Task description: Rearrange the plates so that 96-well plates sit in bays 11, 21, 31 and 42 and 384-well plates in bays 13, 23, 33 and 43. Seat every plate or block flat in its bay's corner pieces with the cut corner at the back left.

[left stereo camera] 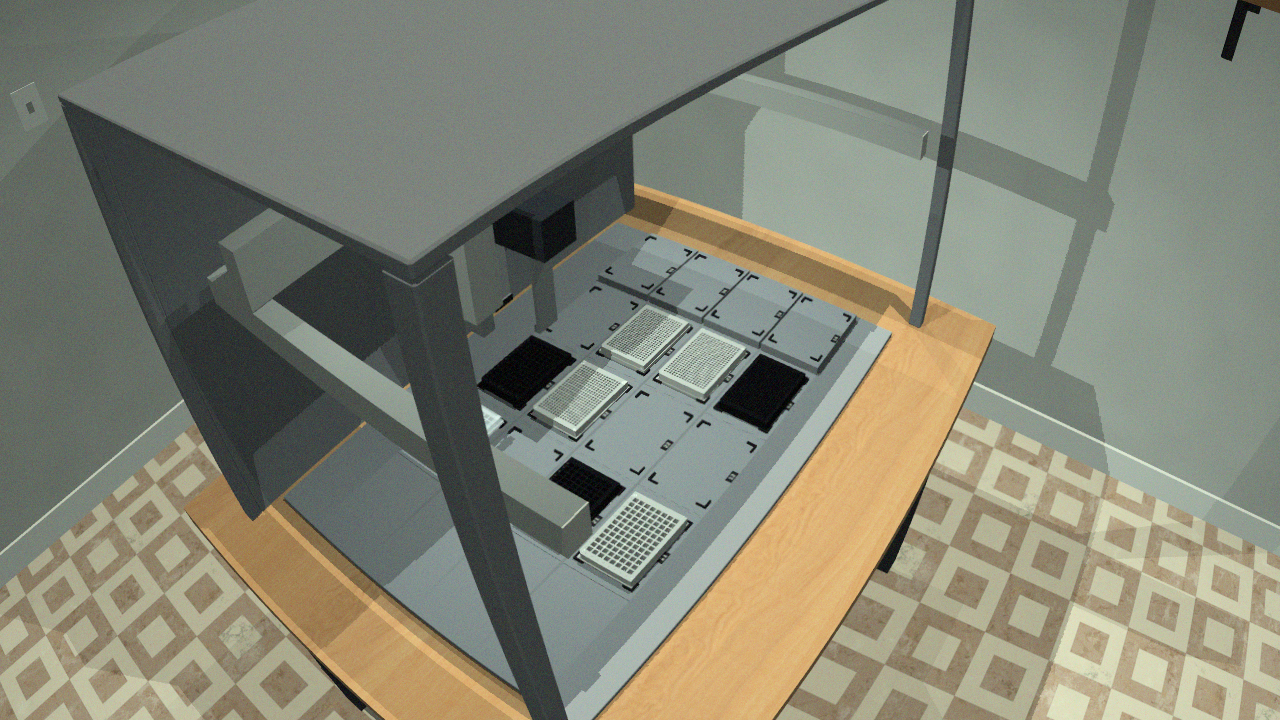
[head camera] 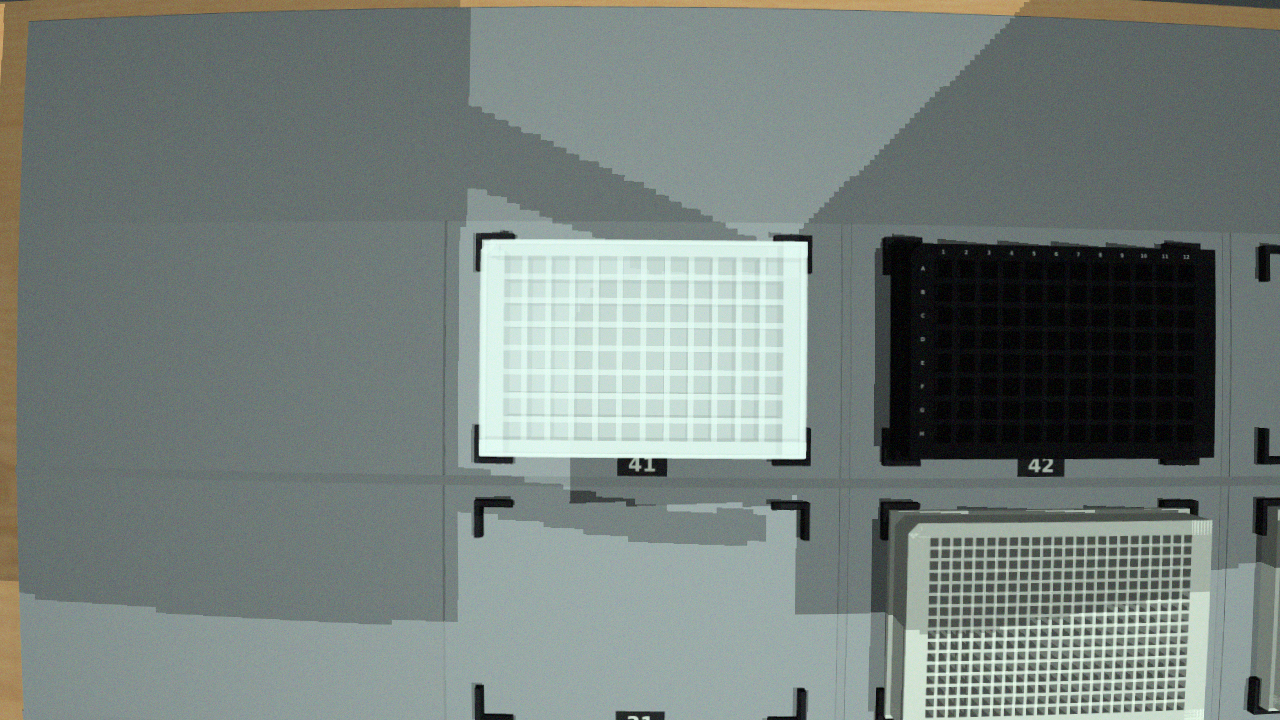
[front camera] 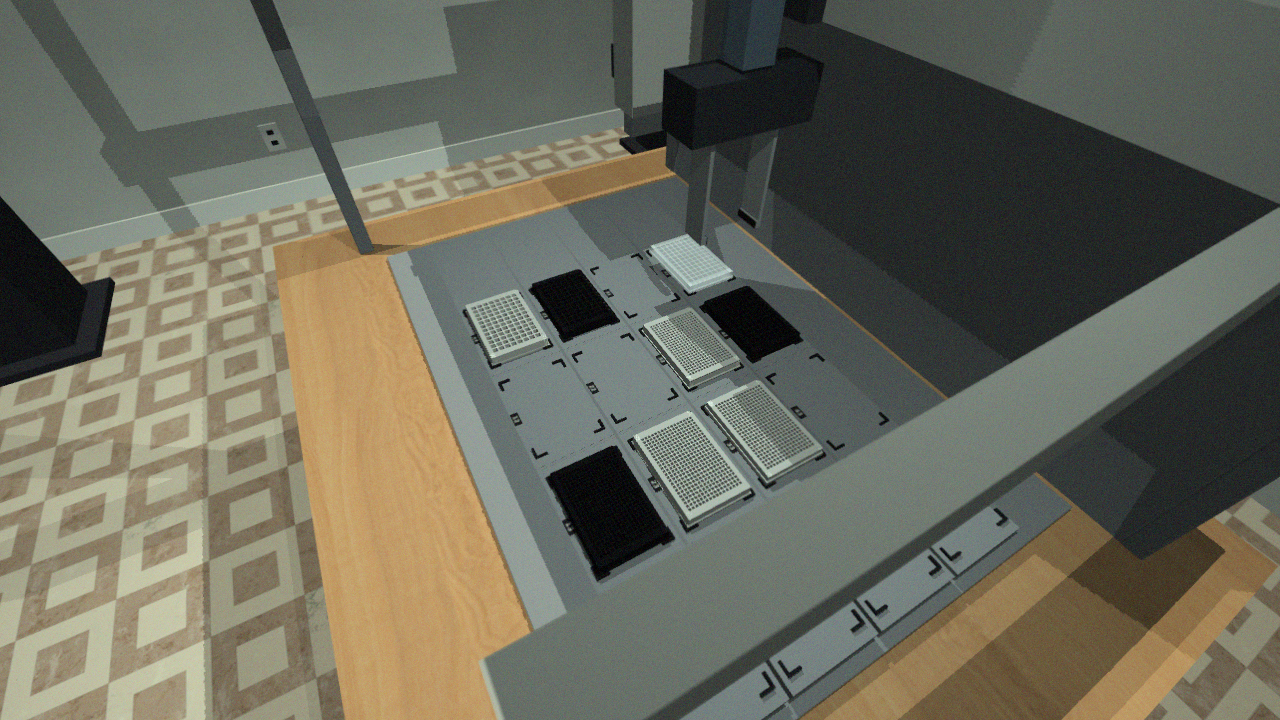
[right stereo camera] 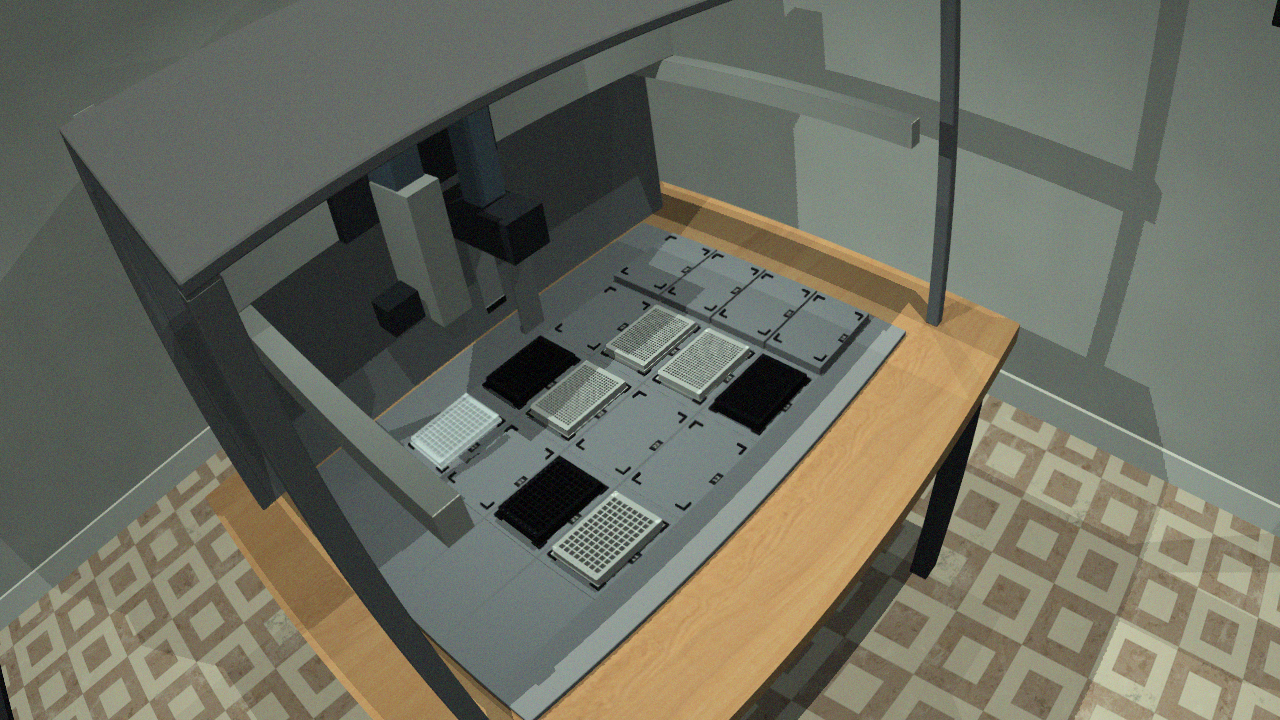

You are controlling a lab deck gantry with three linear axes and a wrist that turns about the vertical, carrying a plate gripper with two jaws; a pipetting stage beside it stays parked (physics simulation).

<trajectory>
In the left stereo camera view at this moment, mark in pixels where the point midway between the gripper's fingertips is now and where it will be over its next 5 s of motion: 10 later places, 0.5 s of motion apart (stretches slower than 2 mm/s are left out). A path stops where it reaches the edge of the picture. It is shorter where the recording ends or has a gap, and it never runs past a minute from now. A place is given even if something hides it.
The gripper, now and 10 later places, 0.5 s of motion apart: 523,314; 483,325; 436,353; 437,363; 440,376; 443,390; 447,402; 449,414; 453,426; 454,432; 452,424
</trajectory>
